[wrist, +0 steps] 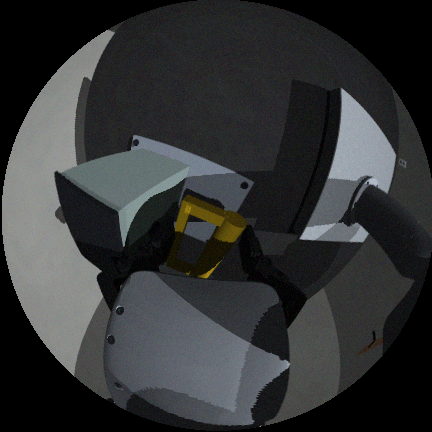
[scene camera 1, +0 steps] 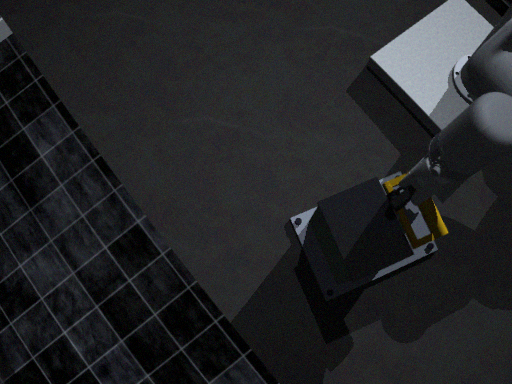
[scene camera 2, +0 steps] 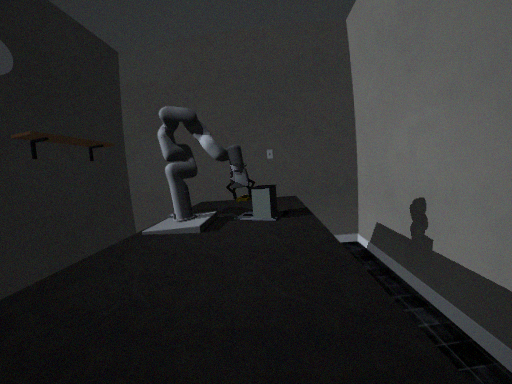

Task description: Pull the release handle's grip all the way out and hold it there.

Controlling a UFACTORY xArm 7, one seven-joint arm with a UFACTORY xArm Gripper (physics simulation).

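Observation:
The release handle is a yellow frame with a thick round grip [scene camera 1: 441, 220] [wrist: 231, 227] along its outer side. It stands out beside a pale grey-green box [scene camera 1: 350, 215] [scene camera 2: 261, 202] [wrist: 125, 175] on a grey base plate [scene camera 1: 400, 264] [wrist: 215, 172]. In scene camera 2 the yellow handle [scene camera 2: 243, 199] is small and dark. My gripper [scene camera 1: 401, 197] [scene camera 2: 243, 195] [wrist: 207, 230] is open, its black fingers on either side of the handle. In the wrist view the right finger is outside the grip with a dark gap between them. The left finger is between handle and box, and its contact is hidden in shadow.
The arm's white base slab [scene camera 1: 425, 65] [scene camera 2: 182, 223] [wrist: 345, 165] is beside the fixture. The box stands close to the left finger. Dark bolts sit at the base plate's corners. A wooden shelf [scene camera 2: 65, 140] is on the side wall. Dark floor tiles [scene camera 1: 75, 240] show past the table edge.

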